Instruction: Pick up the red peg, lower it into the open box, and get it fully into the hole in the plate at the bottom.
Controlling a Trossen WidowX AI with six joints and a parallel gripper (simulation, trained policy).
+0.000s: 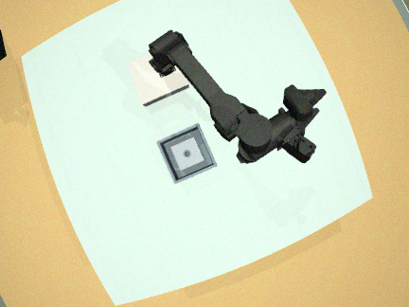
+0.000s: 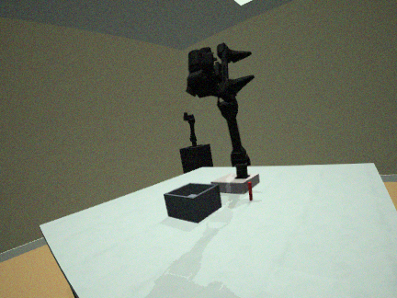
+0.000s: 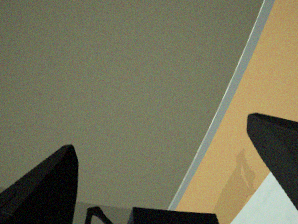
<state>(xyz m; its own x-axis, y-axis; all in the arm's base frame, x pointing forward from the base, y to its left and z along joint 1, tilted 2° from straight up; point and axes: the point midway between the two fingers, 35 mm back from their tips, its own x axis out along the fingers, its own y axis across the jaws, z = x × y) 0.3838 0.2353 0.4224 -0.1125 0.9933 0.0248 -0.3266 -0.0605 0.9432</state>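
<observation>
My gripper tip is now 20 cm past the red peg, 16 cm to the left of it and 45 cm above it. Round my gripper tip: light grey plate (3 cm behind, 33 cm to the right, 44 cm below); then dark grey box (3 cm behind, 33 cm to the right, 46 cm below).
</observation>
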